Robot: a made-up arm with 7 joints. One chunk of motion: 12 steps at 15 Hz.
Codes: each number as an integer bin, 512 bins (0 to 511) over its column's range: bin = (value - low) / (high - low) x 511, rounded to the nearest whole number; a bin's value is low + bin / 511 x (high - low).
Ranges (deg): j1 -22..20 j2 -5..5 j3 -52..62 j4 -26..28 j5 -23..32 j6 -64..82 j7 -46..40
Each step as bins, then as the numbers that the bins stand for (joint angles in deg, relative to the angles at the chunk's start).
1 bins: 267 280 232 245 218 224 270
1 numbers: -0.05 0.48 -0.24 -0.11 0.46 0.00 -0.56
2 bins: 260 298 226 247 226 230 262
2 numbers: -0.63 0.83 -1.58 0.10 1.32 1.71 -1.91
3 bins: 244 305 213 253 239 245 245
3 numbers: -1.95 0.97 -4.48 0.74 2.72 6.00 -4.77
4 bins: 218 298 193 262 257 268 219
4 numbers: -4.08 0.83 -8.94 1.69 4.66 12.57 -9.14
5 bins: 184 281 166 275 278 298 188
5 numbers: -6.88 0.50 -14.97 3.06 6.92 21.14 -14.36
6 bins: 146 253 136 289 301 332 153
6 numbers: -10.00 -0.05 -21.66 4.54 9.40 30.86 -20.25
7 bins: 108 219 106 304 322 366 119
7 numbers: -13.12 -0.71 -28.35 6.13 11.66 40.57 -25.97
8 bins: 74 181 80 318 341 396 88
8 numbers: -15.92 -1.46 -34.15 7.60 13.70 49.14 -31.19
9 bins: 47 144 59 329 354 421 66
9 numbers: -18.14 -2.18 -38.84 8.77 15.10 56.29 -34.89
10 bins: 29 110 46 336 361 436 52
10 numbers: -19.62 -2.85 -41.74 9.51 15.86 60.57 -37.25
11 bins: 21 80 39 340 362 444 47
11 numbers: -20.27 -3.43 -43.30 9.93 15.96 62.86 -38.09
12 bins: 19 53 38 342 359 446 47
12 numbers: -20.44 -3.96 -43.52 10.14 15.64 63.43 -38.09
